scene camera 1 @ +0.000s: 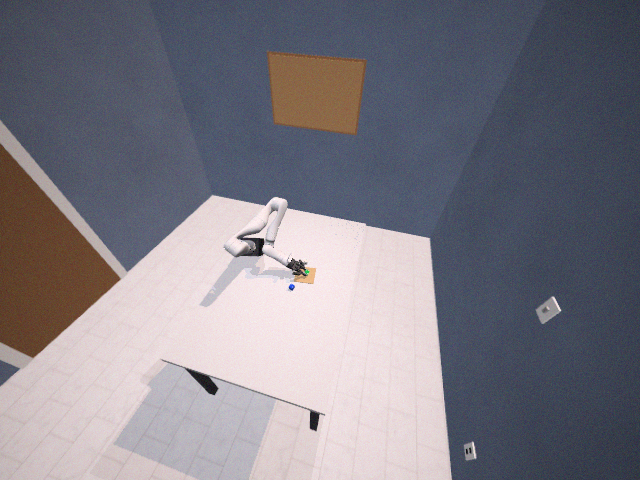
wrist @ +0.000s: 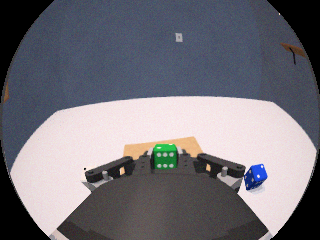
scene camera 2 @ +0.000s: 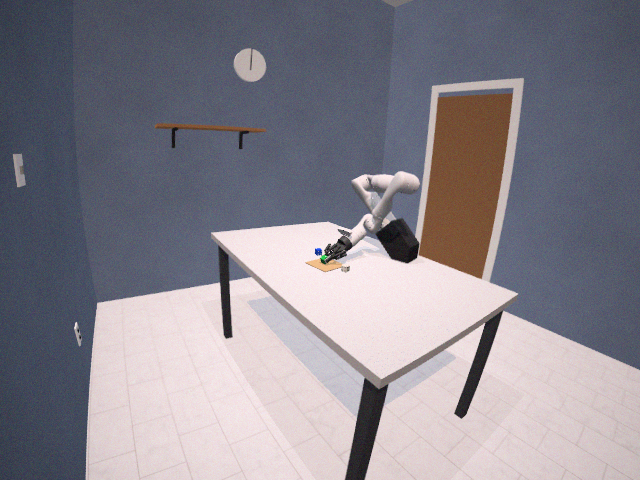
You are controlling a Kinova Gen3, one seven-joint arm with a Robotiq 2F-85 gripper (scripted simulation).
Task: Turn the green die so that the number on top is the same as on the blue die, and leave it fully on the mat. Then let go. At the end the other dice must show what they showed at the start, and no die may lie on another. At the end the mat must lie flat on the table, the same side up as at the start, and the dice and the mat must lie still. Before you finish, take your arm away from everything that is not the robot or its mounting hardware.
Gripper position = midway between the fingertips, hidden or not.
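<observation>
A tan mat (wrist: pixel 190 144) is there for me to see, and so is my gripper (wrist: pixel 165 153).
</observation>
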